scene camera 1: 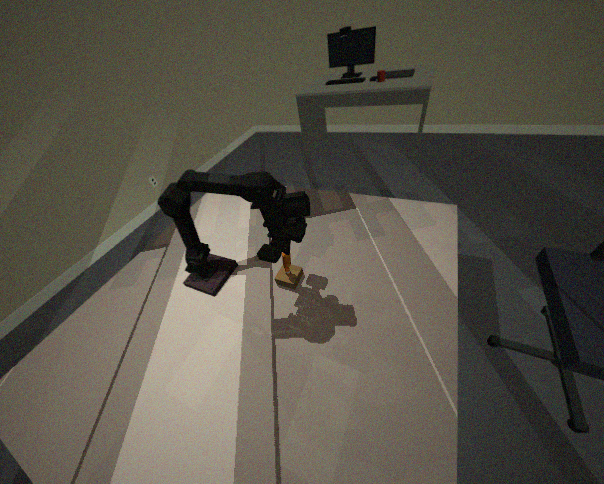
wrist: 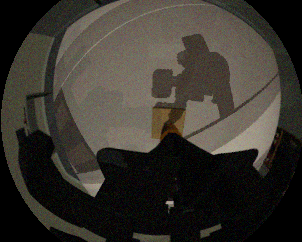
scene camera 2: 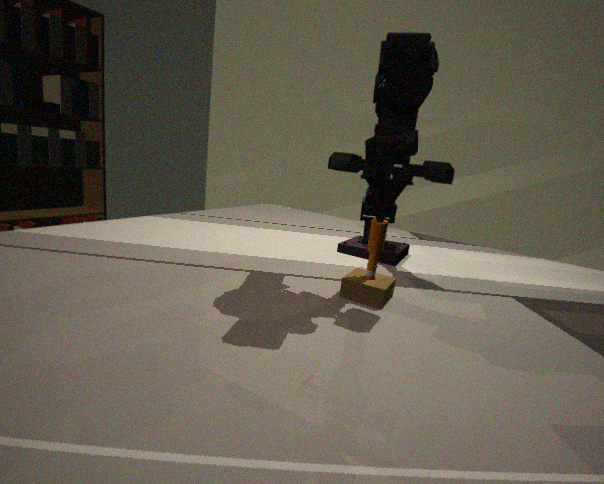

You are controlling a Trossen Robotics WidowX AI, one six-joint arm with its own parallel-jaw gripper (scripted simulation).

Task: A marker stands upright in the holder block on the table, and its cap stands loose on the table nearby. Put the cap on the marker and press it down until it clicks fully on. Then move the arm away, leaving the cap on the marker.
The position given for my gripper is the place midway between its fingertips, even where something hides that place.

In view: my gripper (scene camera 2: 379, 222) and a holder block (scene camera 2: 360, 293).
My gripper is seen too in scene camera 1 (scene camera 1: 288, 254) and in the wrist view (wrist: 171, 136).
